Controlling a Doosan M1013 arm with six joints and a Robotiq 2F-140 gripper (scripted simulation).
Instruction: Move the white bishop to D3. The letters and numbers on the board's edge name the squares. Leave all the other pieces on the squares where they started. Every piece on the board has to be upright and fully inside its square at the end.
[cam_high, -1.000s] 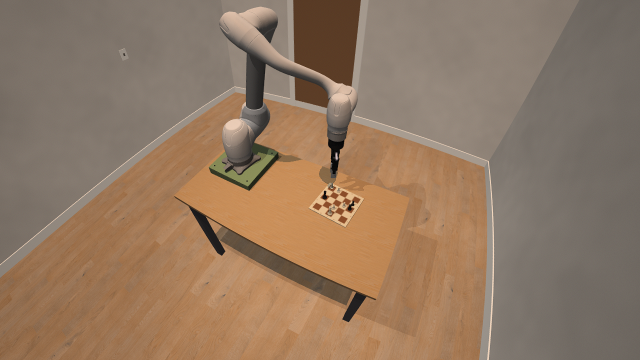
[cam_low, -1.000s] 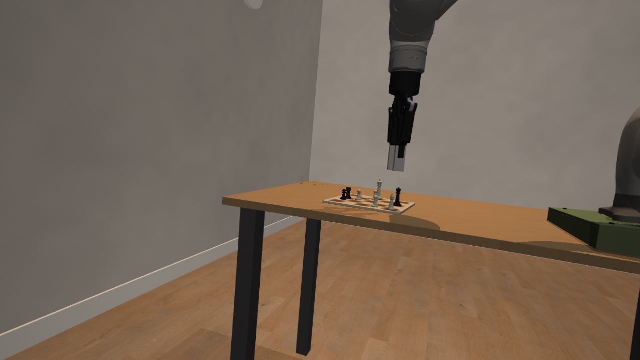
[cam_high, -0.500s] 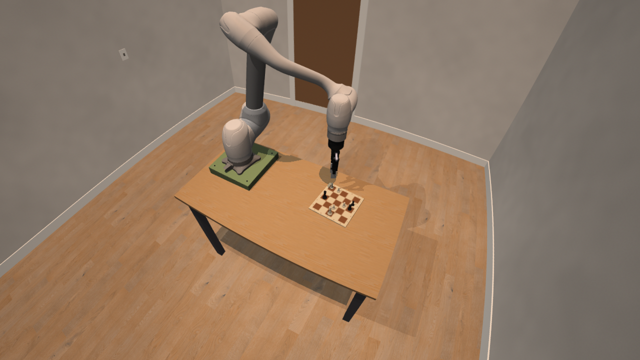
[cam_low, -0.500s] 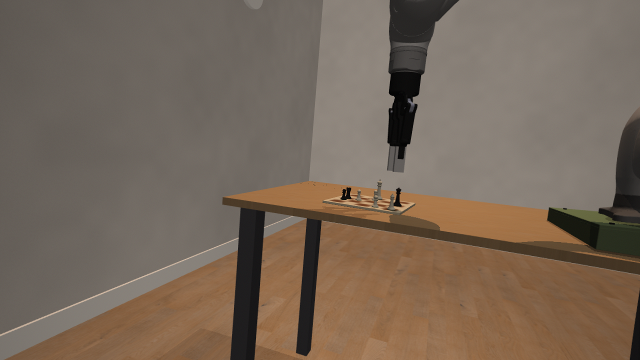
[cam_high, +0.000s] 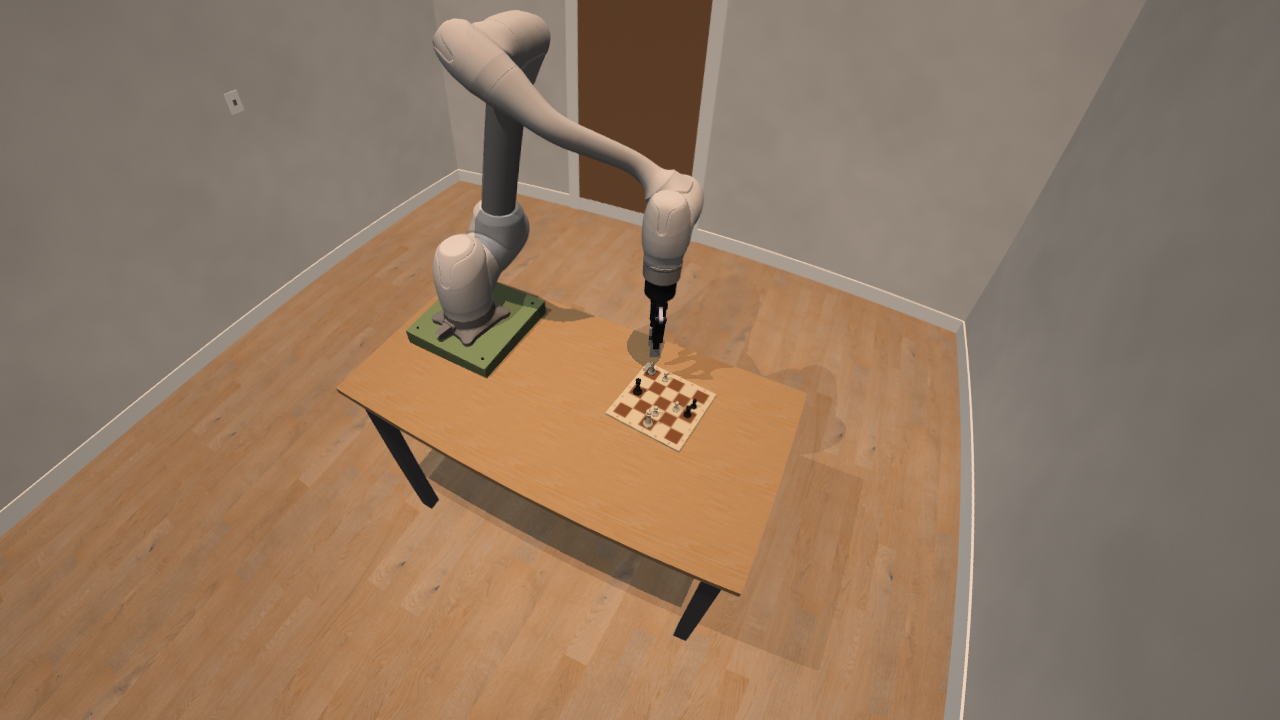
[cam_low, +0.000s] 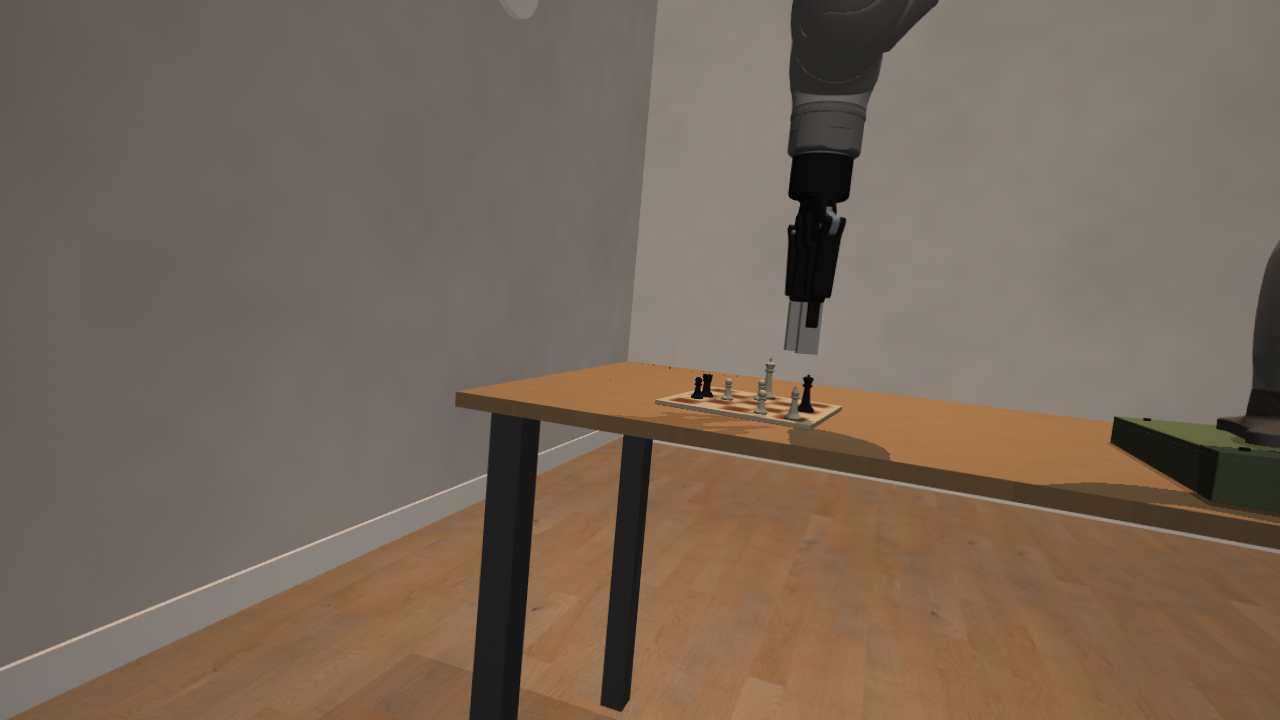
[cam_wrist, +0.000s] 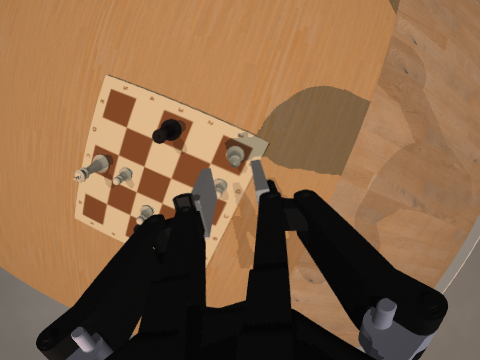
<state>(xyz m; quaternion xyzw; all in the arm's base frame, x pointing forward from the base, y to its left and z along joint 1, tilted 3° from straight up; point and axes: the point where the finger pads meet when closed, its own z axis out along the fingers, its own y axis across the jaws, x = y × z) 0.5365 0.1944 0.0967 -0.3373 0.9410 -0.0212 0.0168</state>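
The black piece lies 100 mm below my hand, 80 mm to the right of it and 10 mm ahead of it. From my hand the other things lie so: chessboard (120 mm below, 90 mm ahead, 70 mm to the right); then tall white piece (150 mm to the right, 90 mm below, 90 mm ahead).
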